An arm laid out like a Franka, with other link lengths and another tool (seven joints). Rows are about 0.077 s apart.
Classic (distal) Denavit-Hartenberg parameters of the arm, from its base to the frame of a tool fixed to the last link. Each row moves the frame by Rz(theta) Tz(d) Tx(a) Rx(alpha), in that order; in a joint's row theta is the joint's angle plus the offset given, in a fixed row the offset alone. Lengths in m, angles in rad.
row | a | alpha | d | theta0
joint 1 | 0 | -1.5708 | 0.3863 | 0
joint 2 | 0 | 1.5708 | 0 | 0
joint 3 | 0.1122 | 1.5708 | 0.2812 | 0
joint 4 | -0.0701 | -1.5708 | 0 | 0
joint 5 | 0 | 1.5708 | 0.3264 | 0
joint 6 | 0.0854 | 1.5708 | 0 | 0
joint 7 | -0.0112 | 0.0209 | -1.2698 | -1.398
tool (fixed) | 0 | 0 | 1.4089 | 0
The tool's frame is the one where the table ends.
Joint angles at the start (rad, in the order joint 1, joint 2, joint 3, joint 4, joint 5, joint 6, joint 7):
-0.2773 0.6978 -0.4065 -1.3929 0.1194 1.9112 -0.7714
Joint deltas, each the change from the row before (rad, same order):
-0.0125 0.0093 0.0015 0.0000 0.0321 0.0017 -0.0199
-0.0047 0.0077 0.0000 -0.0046 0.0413 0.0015 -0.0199
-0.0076 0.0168 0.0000 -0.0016 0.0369 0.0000 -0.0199
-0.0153 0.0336 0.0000 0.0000 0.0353 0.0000 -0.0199
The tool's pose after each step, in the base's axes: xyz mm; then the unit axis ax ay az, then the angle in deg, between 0 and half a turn. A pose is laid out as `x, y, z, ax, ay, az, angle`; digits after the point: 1 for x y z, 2 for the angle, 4 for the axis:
499.1, -383.9, 302.9, -0.7279, -0.6812, 0.0778, 172.62
498.2, -382.9, 295.4, -0.7294, -0.6814, 0.0605, 171.76
495.7, -383.4, 283.7, -0.7308, -0.6810, 0.0471, 170.60
488.5, -387.3, 262.9, -0.7345, -0.6776, 0.0378, 168.72

